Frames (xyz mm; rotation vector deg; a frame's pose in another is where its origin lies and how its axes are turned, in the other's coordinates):
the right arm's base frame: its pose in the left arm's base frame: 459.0 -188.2 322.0 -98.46 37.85 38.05
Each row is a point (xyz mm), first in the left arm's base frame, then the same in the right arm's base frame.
Working: the left arm's base frame: its pose in the right arm's base frame: -99.1 501.3 297.8 98.46 -37.85 -38.05

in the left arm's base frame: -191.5 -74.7 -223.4
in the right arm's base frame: -61.7 802.5 292.7
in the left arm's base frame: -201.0 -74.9 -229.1
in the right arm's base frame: -64.1 813.1 294.7
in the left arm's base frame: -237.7 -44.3 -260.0
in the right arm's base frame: -69.8 853.2 334.7
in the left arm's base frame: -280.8 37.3 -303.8
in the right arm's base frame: -75.3 895.1 427.7
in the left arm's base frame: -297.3 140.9 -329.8
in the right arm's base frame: -77.5 901.2 535.6
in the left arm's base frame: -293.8 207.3 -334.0
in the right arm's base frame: -78.3 886.9 600.7
